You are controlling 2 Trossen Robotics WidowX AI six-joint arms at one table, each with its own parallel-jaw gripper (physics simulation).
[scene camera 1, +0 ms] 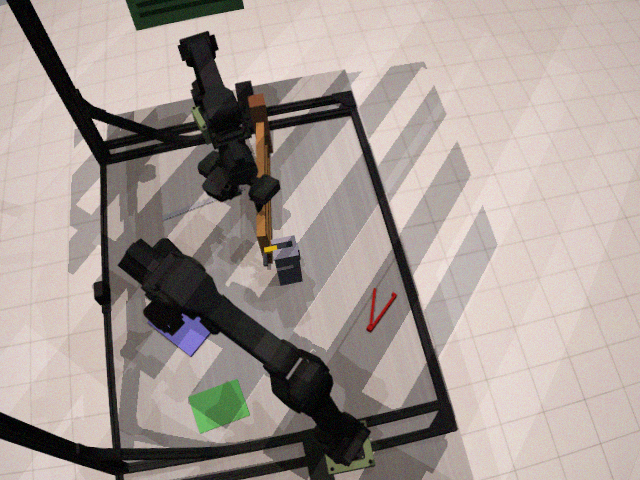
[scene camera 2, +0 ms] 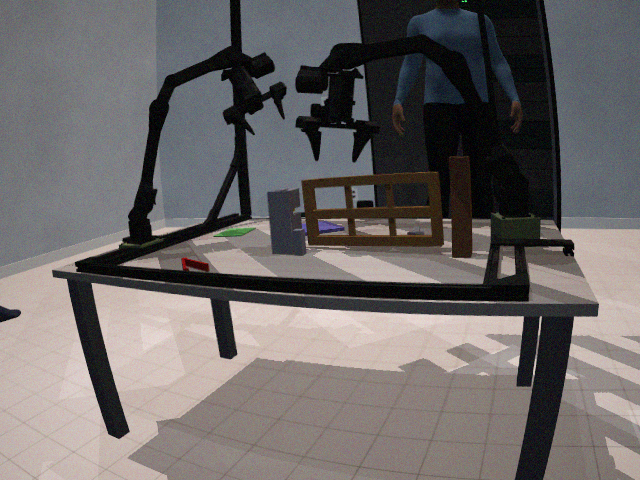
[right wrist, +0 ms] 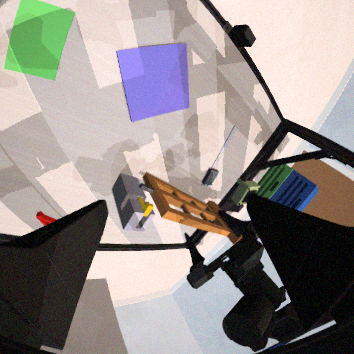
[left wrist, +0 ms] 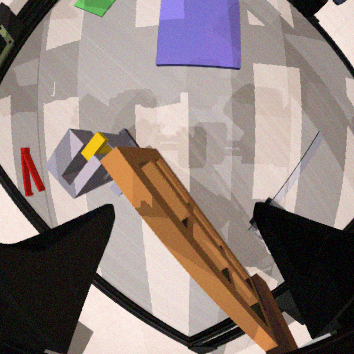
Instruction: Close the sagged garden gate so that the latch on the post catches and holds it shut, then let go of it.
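Where they show: left gripper, between the fingertips: [scene camera 1: 243, 203] [scene camera 2: 335, 161] [right wrist: 202, 221] [left wrist: 185, 210]; right gripper, between the fingertips: [scene camera 2: 269, 126] [right wrist: 178, 204]; left arm's base, origin of its link: [scene camera 2: 514, 215]; right arm's base, origin of its link: [scene camera 1: 347, 446] [scene camera 2: 141, 241].
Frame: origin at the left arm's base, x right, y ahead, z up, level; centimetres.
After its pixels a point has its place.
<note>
The orange wooden gate [scene camera 1: 262, 227] @[x 5.0, y 46.5, z 9.3 cm] [scene camera 2: 371, 212] @[x -1.9, y 33.3, z 2.1 cm] [left wrist: 175, 250] @[x 1.4, y 39.1, z 9.7 cm] stands upright between the brown hinge post [scene camera 1: 256, 105] @[x -8.1, y 16.4, z 13.6 cm] [scene camera 2: 460, 206] @[x -10.8, y 15.4, z 3.9 cm] and the grey latch post [scene camera 1: 288, 271] @[x 3.5, y 55.0, z 0.5 cm] [scene camera 2: 281, 222] @[x -0.1, y 53.0, z 0.7 cm] [right wrist: 123, 200] @[x 3.8, y 54.8, z 1.9 cm]. Its free end is close beside the latch post, where a yellow latch piece [scene camera 1: 270, 249] @[x 5.6, y 51.3, z 7.2 cm] [left wrist: 95, 146] @[x 5.6, y 50.8, z 7.2 cm] [right wrist: 145, 206] @[x 6.2, y 51.6, z 6.6 cm] shows. I cannot tell whether the latch has caught. My left gripper [scene camera 2: 334, 159] @[x 6.5, y 40.9, z 13.0 cm] [left wrist: 185, 210] @[x 6.5, y 40.9, z 13.0 cm] is open and empty above the gate, not touching it. My right gripper [scene camera 2: 268, 125] @[x 23.1, y 59.4, z 23.5 cm] [right wrist: 178, 204] @[x 23.1, y 59.4, z 23.5 cm] is open and empty, high up; the arm hides its fingers in scene camera 1.
A purple square [scene camera 1: 191, 335] @[x 30.4, y 56.0, z -5.5 cm] [left wrist: 200, 35] @[x 27.9, y 50.0, z -5.5 cm] [right wrist: 157, 85] @[x 28.5, y 50.8, z -5.5 cm] and a green square [scene camera 1: 219, 405] @[x 31.5, y 74.1, z -6.1 cm] [right wrist: 40, 40] @[x 31.5, y 73.5, z -6.1 cm] lie on the table. A red V-shaped piece [scene camera 1: 372, 310] @[x -9.8, y 71.2, z -4.8 cm] [scene camera 2: 196, 264] @[x -11.0, y 70.0, z -5.4 cm] lies nearer the edge. A thin tool with a dark handle [right wrist: 210, 176] @[x 6.6, y 24.1, z -4.5 cm] lies beside the gate. A black frame [scene camera 1: 383, 206] @[x -26.7, y 48.3, z -4.4 cm] borders the area.
</note>
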